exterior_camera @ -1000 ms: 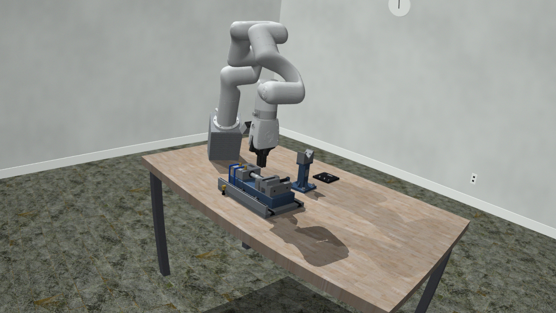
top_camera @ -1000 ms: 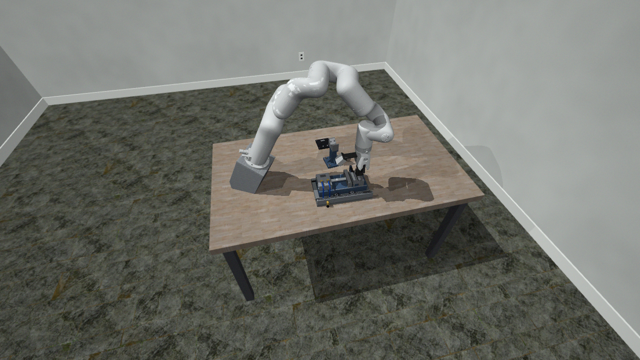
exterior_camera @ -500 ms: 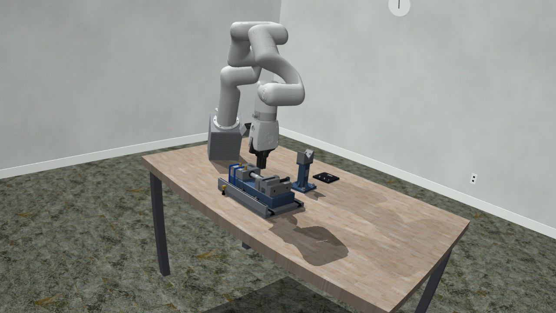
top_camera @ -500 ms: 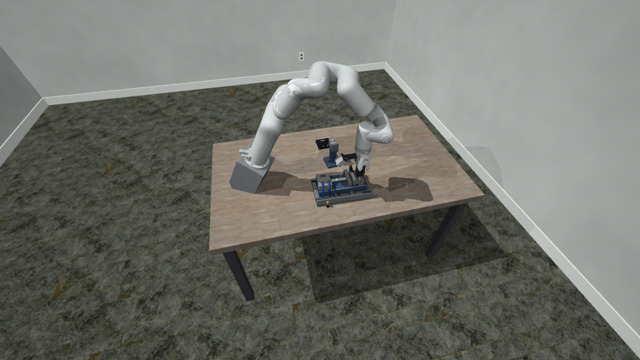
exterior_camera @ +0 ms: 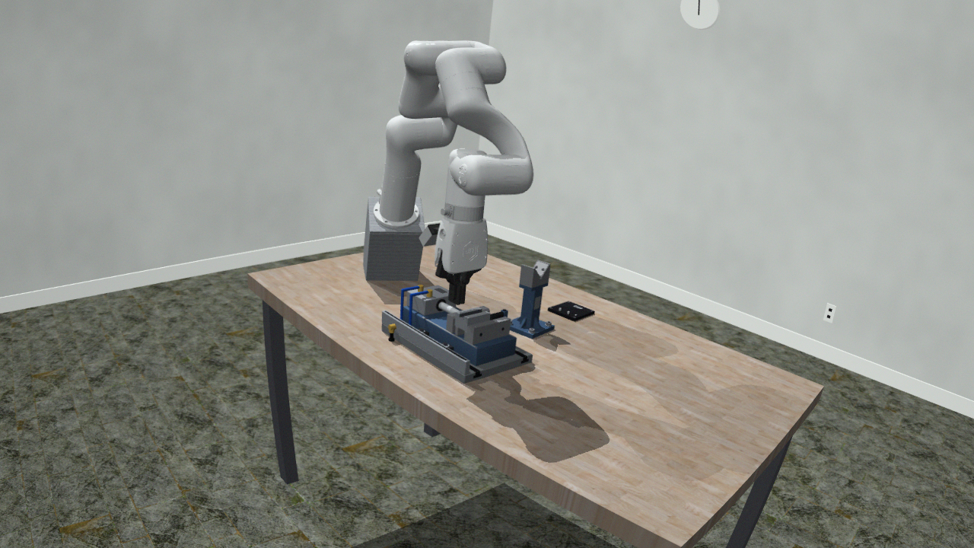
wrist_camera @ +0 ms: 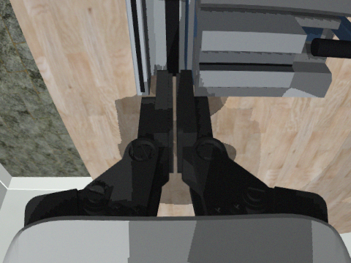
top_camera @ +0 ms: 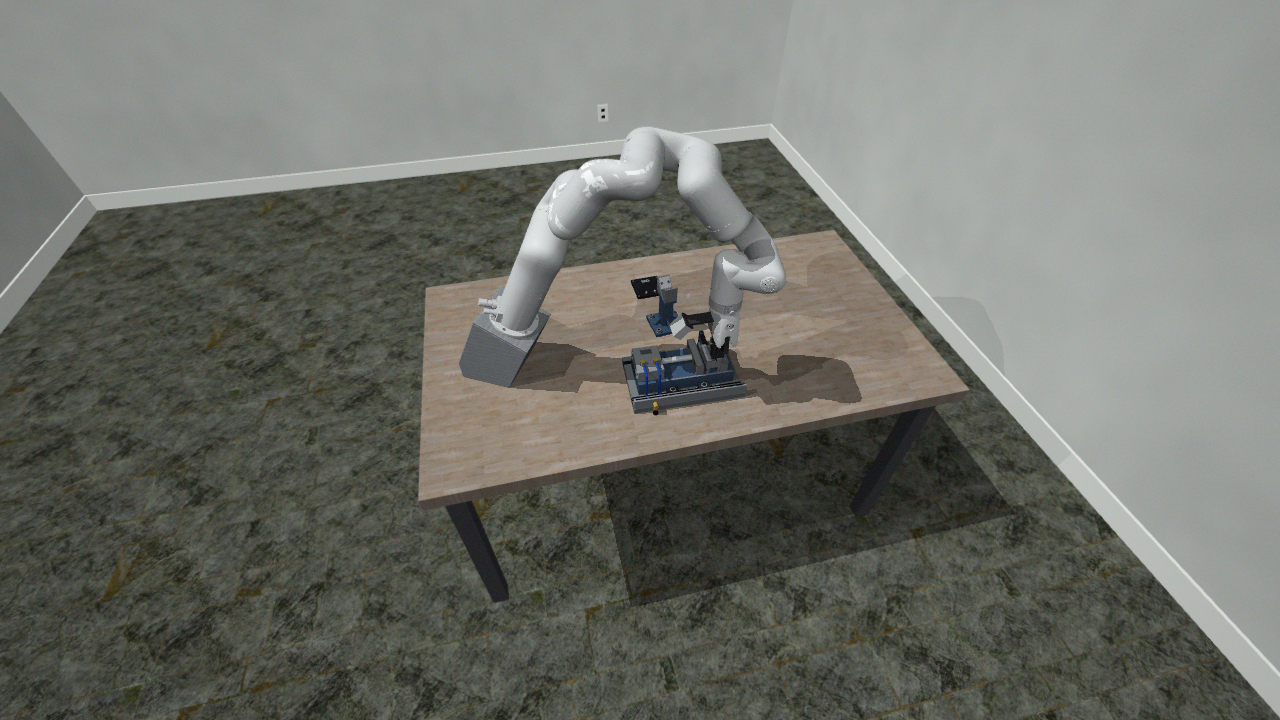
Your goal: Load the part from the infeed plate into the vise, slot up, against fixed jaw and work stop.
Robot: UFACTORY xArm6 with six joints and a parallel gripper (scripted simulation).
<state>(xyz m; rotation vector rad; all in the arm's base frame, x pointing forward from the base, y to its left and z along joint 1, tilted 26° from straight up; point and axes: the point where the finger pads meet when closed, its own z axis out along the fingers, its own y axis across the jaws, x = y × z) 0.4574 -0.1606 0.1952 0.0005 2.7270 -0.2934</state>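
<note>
The grey block is 60 mm below my hand and 50 mm to the left of it. Also, from my hand: dark work stop rod: 110 mm to the left, 70 mm below, 10 mm ahead; fixed jaw: 80 mm below, 60 mm to the left, 30 mm ahead; moving jaw: 80 mm below, 70 mm to the left, 30 mm behind.
</note>
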